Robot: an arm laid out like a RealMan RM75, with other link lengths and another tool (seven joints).
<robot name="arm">
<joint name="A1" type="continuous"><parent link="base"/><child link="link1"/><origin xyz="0 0 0.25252" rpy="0 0 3.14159"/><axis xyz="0 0 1"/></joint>
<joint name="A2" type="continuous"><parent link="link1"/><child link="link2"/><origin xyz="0 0 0" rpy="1.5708 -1.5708 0"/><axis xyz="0 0 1"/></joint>
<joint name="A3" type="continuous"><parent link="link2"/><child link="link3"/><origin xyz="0.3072 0 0" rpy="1.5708 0 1.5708"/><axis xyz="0 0 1"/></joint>
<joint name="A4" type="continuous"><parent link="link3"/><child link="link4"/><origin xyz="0 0 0" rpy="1.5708 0 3.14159"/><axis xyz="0 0 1"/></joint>
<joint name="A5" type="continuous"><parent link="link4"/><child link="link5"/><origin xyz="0 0.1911 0" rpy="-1.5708 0 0"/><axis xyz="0 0 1"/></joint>
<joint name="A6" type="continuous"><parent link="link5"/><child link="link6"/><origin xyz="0 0 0" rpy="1.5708 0 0"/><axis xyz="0 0 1"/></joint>
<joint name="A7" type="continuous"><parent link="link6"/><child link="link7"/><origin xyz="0 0.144 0" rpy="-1.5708 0 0"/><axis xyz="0 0 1"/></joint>
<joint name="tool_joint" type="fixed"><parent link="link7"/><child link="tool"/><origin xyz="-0.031 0.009 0.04" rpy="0.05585 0 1.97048"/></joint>
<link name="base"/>
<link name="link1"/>
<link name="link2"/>
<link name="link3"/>
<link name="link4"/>
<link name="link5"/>
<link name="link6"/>
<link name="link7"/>
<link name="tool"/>
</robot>
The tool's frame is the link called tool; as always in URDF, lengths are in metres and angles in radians. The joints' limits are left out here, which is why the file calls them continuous.
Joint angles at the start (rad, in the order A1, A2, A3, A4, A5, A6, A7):
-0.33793, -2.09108, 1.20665, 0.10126, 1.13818, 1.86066, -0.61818
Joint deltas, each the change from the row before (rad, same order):
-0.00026, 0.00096, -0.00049, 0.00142, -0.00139, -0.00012, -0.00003
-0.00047, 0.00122, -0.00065, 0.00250, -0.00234, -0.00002, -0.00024
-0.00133, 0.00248, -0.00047, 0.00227, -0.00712, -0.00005, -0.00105
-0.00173, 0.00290, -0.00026, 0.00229, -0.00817, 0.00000, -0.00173
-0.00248, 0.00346, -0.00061, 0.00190, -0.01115, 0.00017, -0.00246
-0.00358, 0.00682, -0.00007, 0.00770, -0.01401, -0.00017, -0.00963
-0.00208, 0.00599, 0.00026, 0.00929, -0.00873, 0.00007, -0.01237
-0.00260, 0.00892, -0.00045, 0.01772, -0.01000, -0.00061, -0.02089
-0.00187, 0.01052, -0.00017, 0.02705, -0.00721, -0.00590, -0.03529
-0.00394, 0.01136, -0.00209, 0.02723, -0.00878, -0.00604, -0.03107
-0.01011, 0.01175, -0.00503, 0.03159, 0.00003, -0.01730, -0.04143
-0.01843, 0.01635, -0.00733, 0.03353, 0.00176, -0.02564, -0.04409
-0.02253, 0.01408, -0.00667, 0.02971, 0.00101, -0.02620, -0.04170
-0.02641, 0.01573, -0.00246, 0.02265, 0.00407, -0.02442, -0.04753
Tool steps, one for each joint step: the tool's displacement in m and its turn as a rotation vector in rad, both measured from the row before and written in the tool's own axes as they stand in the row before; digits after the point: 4 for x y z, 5 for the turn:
0.0008, 0.0002, -0.0002, -0.00015, 0.00111, 0.00245
0.0012, 0.0004, -0.0002, -0.00077, 0.00164, 0.00373
0.0024, 0.0007, -0.0004, -0.00117, 0.00528, 0.00502
0.0028, 0.0008, -0.0005, -0.00138, 0.00568, 0.00502
0.0036, 0.0010, -0.0005, -0.00213, 0.00827, 0.00546
0.0058, 0.0017, -0.0008, -0.00289, 0.00719, 0.00668
0.0046, 0.0015, -0.0007, -0.00252, 0.00225, 0.00274
0.0068, 0.0025, -0.0007, -0.00394, 0.00031, 0.00424
0.0079, 0.0024, -0.0004, -0.00039, -0.00482, -0.00220
0.0089, 0.0031, 0.0000, -0.00176, -0.00302, 0.00450
0.0103, 0.0019, 0.0027, 0.00638, -0.01083, -0.00030
0.0140, 0.0022, 0.0044, 0.01244, -0.01313, 0.00616
0.0138, 0.0025, 0.0062, 0.01009, -0.01240, 0.00595
0.0133, 0.0023, 0.0069, 0.01209, -0.01896, -0.00413

